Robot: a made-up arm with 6 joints. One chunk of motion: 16 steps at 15 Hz.
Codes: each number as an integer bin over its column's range. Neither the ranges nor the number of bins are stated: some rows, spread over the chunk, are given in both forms.
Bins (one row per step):
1: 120 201 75 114 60 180
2: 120 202 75 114 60 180
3: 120 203 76 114 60 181
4: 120 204 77 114 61 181
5: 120 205 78 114 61 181
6: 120 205 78 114 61 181
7: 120 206 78 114 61 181
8: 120 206 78 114 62 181
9: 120 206 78 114 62 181
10: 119 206 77 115 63 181
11: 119 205 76 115 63 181
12: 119 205 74 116 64 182
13: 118 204 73 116 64 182
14: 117 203 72 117 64 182
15: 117 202 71 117 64 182
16: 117 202 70 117 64 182
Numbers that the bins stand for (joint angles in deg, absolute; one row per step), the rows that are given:
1: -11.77 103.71 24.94 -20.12 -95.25 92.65
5: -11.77 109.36 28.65 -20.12 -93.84 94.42
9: -11.77 110.77 28.65 -20.12 -92.42 94.42
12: -13.33 109.36 23.70 -17.14 -89.60 96.18
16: -16.47 105.12 18.74 -15.65 -89.60 96.18
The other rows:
2: -11.77 105.12 24.94 -20.12 -95.25 92.65
3: -11.77 106.53 26.18 -20.12 -95.25 94.42
4: -11.77 107.95 27.42 -20.12 -93.84 94.42
6: -11.77 109.36 28.65 -20.12 -93.84 94.42
7: -11.77 110.77 28.65 -20.12 -93.84 94.42
8: -11.77 110.77 28.65 -20.12 -92.42 94.42
10: -13.33 110.77 27.42 -18.63 -91.01 94.42
11: -13.33 109.36 26.18 -18.63 -91.01 94.42
13: -14.90 107.95 22.46 -17.14 -89.60 96.18
14: -16.47 106.53 21.22 -15.65 -89.60 96.18
15: -16.47 105.12 19.98 -15.65 -89.60 96.18

